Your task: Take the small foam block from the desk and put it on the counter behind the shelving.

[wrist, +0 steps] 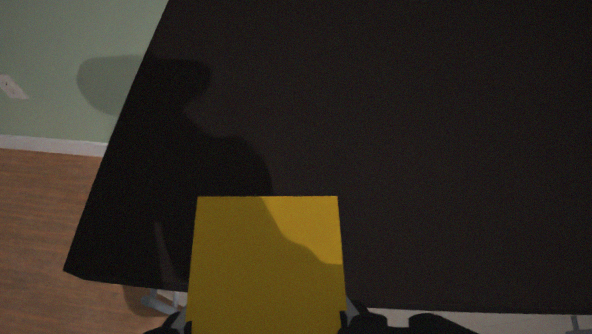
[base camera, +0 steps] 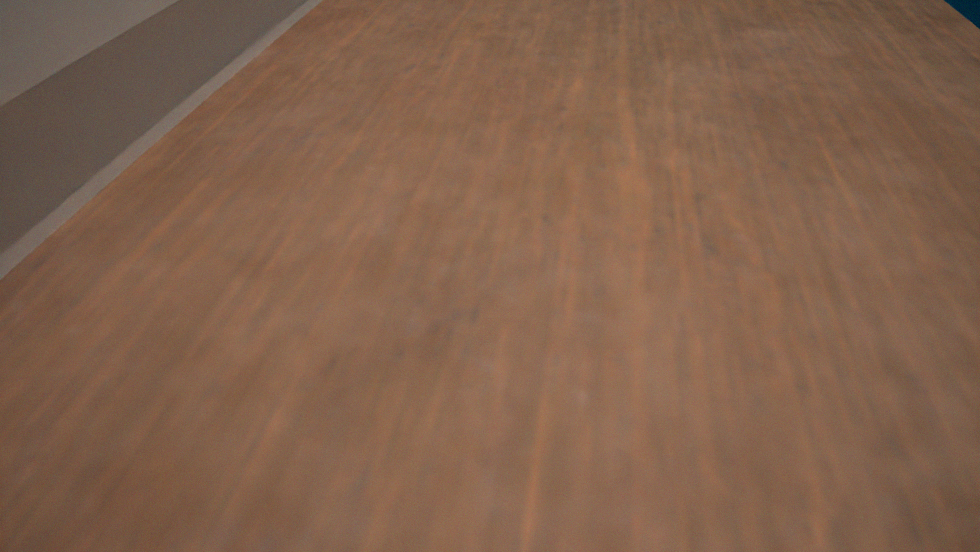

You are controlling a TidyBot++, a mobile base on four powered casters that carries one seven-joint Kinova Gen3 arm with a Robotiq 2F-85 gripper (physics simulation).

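Frame: origin at the arm's base, x down, y right, z back, level; metres.
Seen in the pictures: gripper, between the fingertips: (wrist: 267, 317).
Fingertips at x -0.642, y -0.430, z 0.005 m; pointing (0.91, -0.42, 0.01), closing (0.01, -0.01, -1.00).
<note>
A point is followed by its place in that frame.
A yellow foam block (wrist: 265, 270) @[x -0.675, y -0.444, z 0.004 m] shows at the bottom middle of the wrist view, partly in shadow. My gripper (wrist: 267, 317) @[x -0.642, y -0.430, z 0.005 m] is shut on it, with a dark fingertip at each side of its lower part. The black counter top (wrist: 425, 150) @[x -0.513, y -0.592, z -0.162 m] fills most of the wrist view behind and below the block. The block is over the counter's front left part; how high above it the block is, I cannot tell exactly. The block, the gripper and the counter do not show in the base camera view. The desk and the shelving cannot be made out.
The wooden floor (base camera: 548, 274) @[x 0.397, y 0.032, z -0.508 m] (wrist: 45, 225) @[x 0.397, y -0.876, z 0.847 m] runs ahead of the base and left of the counter. A green wall (wrist: 50, 40) @[x -0.201, y -1.162, z 0.566 m] with a white outlet plate (wrist: 13, 87) @[x -0.004, y -1.191, z 0.809 m] and a pale baseboard (wrist: 50, 144) @[x 0.331, y -1.193, z 0.873 m] stands at the left. Grey metal handles (wrist: 160, 304) @[x -0.374, y -0.476, z 0.139 m] show below the counter's front edge.
</note>
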